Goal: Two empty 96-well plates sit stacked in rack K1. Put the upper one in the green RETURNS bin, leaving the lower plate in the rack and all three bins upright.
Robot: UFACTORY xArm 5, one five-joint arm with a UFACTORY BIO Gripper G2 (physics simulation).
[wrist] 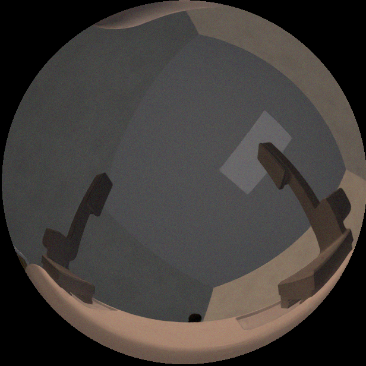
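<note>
My gripper (184, 167) is open, with its two dark fingers wide apart, one at the left and one at the right of the wrist view. Nothing is between them. The two 96-well plates, rack K1, the green RETURNS bin and the other bins do not show in recognisable form in this view, so where my gripper is relative to them cannot be told.
A large flat grey surface (190, 100) fills the middle, bordered by dark grey and beige surfaces. A paler rectangle (240, 162) on it is partly behind the right finger. A small dark object (195, 317) shows at the bottom edge. A sliver of something unclear shows at the lower left rim.
</note>
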